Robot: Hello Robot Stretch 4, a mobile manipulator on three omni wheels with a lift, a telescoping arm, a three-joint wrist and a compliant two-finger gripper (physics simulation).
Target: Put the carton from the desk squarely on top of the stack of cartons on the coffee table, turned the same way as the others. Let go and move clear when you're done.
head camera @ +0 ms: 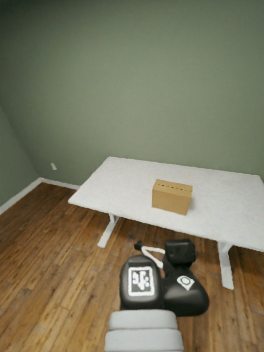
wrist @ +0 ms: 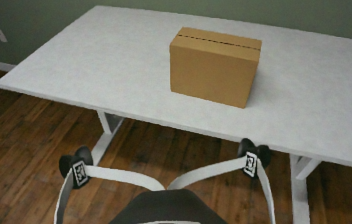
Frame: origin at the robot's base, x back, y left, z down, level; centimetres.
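Seen in the pictures: hand at its tool point: [head camera: 162, 244] [wrist: 166, 158].
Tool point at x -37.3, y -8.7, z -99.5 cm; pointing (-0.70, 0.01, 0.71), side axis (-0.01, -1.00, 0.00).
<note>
A point is followed by its place in that frame.
A brown carton [head camera: 171, 198] @(x -76.4, y -22.5, z -82.9 cm) [wrist: 214, 72] @(x -76.2, y -23.0, z -80.8 cm) stands upright on the white desk [head camera: 120, 175] @(x -123.1, y 15.4, z -69.2 cm) [wrist: 115, 55] @(x -105.7, y 11.7, z -69.2 cm), near its front edge, with a dark dashed line along its top. Its long side faces the robot, slightly turned. My gripper [wrist: 166, 161] @(x -37.3, y -8.7, z -99.5 cm) is open, its two fingertips wide apart with nothing between them. It is in front of the desk's near edge, short of the carton and apart from it. In the head camera view one fingertip shows and the wrist hides the other. The coffee table and the stack of cartons do not show in either view.
The desk's white legs [head camera: 226, 265] [wrist: 107, 142] stand on the wooden floor [head camera: 45, 240] @(x -98.7, y 110.7, z 2.8 cm) [wrist: 30, 135] @(x -122.3, y 90.4, z 2.8 cm) below the front edge. A green wall [head camera: 140, 90] @(x -151.3, y -7.2, z -137.7 cm) rises behind the desk, with another wall at the left.
</note>
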